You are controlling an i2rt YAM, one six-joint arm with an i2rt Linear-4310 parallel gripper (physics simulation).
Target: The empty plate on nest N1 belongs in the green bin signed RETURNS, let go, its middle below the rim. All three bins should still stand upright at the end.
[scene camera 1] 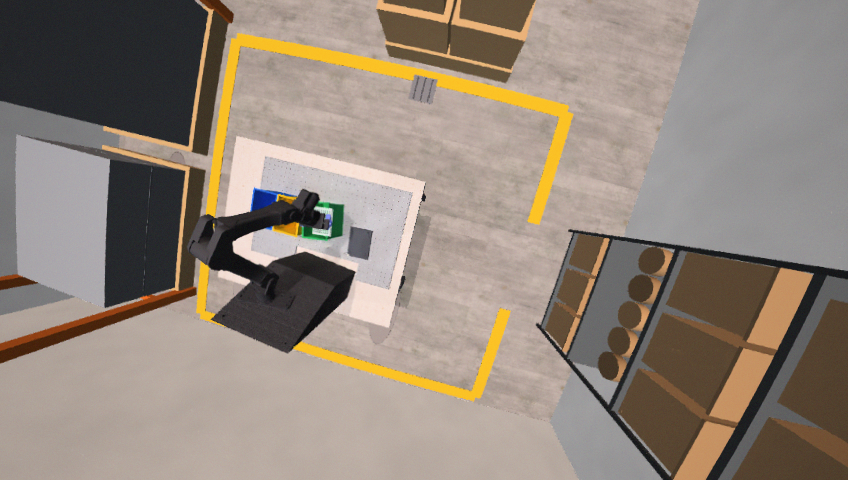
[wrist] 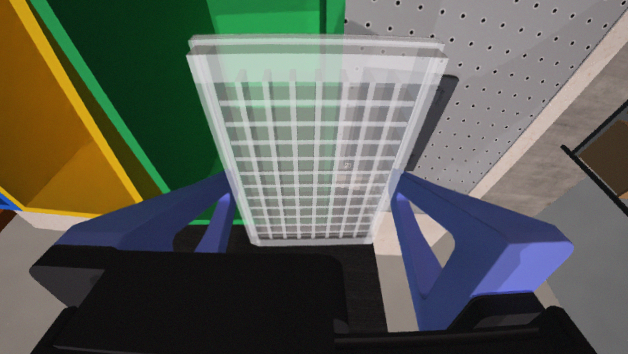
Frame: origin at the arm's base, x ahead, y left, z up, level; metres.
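Seen in the pictures: gripper, between the fingertips: (scene camera 1: pixel 322 223) (wrist: pixel 313 177); arm's base, origin of its link: (scene camera 1: pixel 267 297).
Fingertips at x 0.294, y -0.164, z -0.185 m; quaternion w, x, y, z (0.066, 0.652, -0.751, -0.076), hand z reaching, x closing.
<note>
Pixels of each thing's middle, then the offset from my fingertips to it. "*": a spot on its surface instead. Level surfaces: height alone.
- clear gridded plate, middle of its body: (wrist: pixel 314 175) (scene camera 1: pixel 322 221) 0.007 m ahead, 0.002 m right, 0.005 m up
- green bin, middle of its body: (wrist: pixel 254 78) (scene camera 1: pixel 324 219) 0.011 m ahead, 0.050 m left, 0.114 m down
- yellow bin, middle of its body: (wrist: pixel 98 77) (scene camera 1: pixel 298 215) 0.037 m ahead, 0.191 m left, 0.114 m down
- blue bin, middle of its body: (scene camera 1: pixel 275 209) 0.070 m ahead, 0.317 m left, 0.114 m down
- dark flat pad, a spot on its surface: (wrist: pixel 430 125) * 0.121 m back, 0.150 m right, 0.191 m down
- perforated board, height of its surface: 0.203 m down
The clear gridded plate (scene camera 1: pixel 318 228) (wrist: pixel 320 125) is held between the blue fingers of my gripper (scene camera 1: pixel 327 221) (wrist: pixel 313 177), one finger at each long side. My gripper is shut on it. In the scene view the plate is over the opening of the green bin (scene camera 1: pixel 338 221) (wrist: pixel 270 22); in the wrist view the bin shows behind and left of it and through it. How high the plate's middle is against the rim cannot be told. The green bin stands upright. No RETURNS sign or N1 label is readable.
The yellow bin (scene camera 1: pixel 288 227) (wrist: pixel 55 150) and blue bin (scene camera 1: pixel 263 199) (wrist: pixel 6 202) stand upright in a row beside the green one. A dark flat pad (scene camera 1: pixel 360 242) (wrist: pixel 430 125) lies on the perforated board (scene camera 1: pixel 380 208) (wrist: pixel 500 60), on the green bin's other side.
</note>
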